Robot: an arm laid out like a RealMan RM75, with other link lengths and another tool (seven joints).
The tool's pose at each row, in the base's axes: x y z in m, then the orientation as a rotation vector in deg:
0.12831, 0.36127, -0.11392, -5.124, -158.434, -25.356
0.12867, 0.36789, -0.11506, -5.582, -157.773, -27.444
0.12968, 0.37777, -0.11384, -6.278, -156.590, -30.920
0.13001, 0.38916, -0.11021, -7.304, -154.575, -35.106
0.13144, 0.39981, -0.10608, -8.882, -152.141, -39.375
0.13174, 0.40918, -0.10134, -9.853, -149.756, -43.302
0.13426, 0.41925, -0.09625, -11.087, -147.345, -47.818
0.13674, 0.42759, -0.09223, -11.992, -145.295, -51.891
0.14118, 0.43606, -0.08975, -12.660, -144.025, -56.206
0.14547, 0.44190, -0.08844, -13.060, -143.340, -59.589
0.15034, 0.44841, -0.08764, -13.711, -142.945, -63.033
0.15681, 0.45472, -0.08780, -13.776, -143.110, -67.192
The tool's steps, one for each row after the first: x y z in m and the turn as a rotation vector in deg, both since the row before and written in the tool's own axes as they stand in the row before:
-0.00067, 0.00599, 0.00298, -1.550, 0.329, 0.121
-0.00044, 0.00980, 0.00195, -2.591, 0.579, 0.160
0.00106, 0.01186, 0.00109, -3.232, 1.135, 0.415
0.00028, 0.01149, 0.00068, -3.453, 1.293, 0.838
0.00170, 0.01035, 0.00065, -3.171, 1.320, 0.462
-0.00011, 0.01155, 0.00058, -3.661, 1.049, 0.482
-0.00046, 0.00951, 0.00109, -3.280, 0.773, 0.225
-0.00289, 0.00921, 0.00209, -3.282, -0.017, -0.275
-0.00330, 0.00637, 0.00165, -2.488, -0.320, -0.426
-0.00409, 0.00659, 0.00256, -2.496, -0.730, -0.414
-0.00595, 0.00617, 0.00287, -2.739, -1.252, -1.207

